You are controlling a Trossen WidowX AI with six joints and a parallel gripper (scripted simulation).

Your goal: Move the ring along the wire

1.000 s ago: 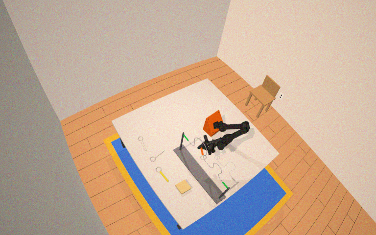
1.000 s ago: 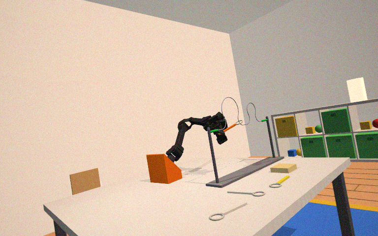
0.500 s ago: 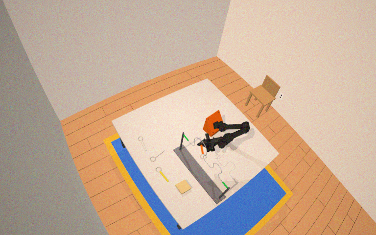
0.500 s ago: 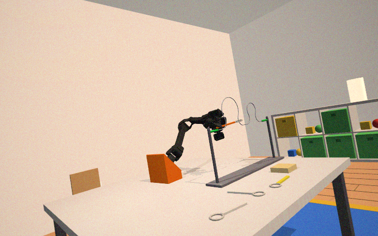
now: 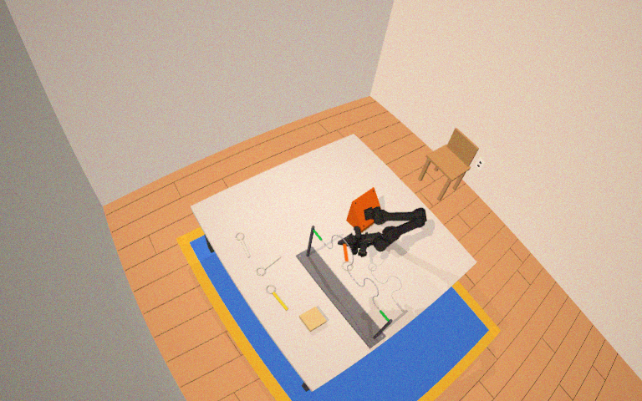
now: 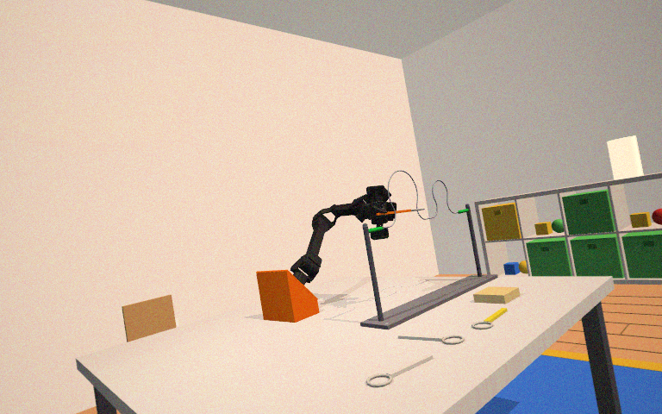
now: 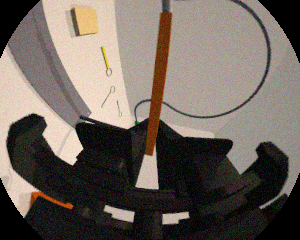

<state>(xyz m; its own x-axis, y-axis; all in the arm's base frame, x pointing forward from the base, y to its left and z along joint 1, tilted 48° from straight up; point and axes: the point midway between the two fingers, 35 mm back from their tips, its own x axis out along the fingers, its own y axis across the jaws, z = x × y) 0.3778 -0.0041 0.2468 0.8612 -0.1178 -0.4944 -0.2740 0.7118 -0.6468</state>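
My gripper tip is now 9 cm to the right of the ring with orange handle and 1 cm short of it. From my gripper tip the other things lie so: tan block 31 cm below, 22 cm ahead, 19 cm to the left; yellow-handled ring 32 cm below, 32 cm ahead, 2 cm to the right.
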